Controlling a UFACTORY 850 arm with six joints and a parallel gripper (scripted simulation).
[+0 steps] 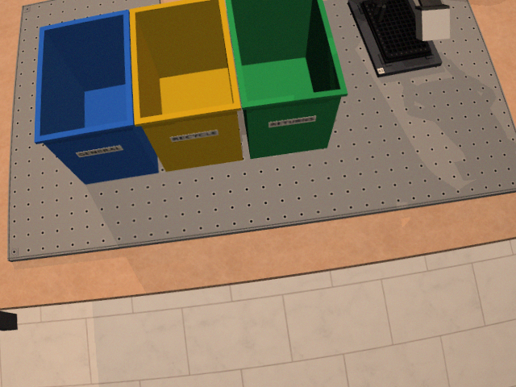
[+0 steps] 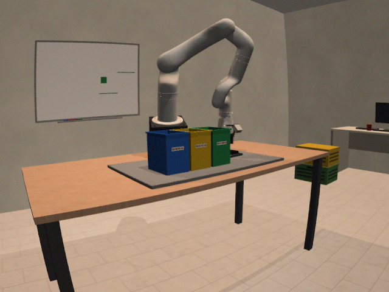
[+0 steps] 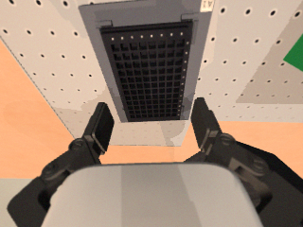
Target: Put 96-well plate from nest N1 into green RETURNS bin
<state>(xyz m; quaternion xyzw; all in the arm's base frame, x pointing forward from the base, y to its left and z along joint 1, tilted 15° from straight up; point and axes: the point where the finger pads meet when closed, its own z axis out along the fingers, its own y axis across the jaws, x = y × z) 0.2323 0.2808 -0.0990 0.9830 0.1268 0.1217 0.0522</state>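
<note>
My hand is 5 cm above the black 96-well plate. Also, from my hand: yellow recycle bin: 17 cm ahead, 33 cm to the right, 2 cm above; dark plate nest N1: 7 cm below; green returns bin: 15 cm ahead, 20 cm to the right, 2 cm above.
</note>
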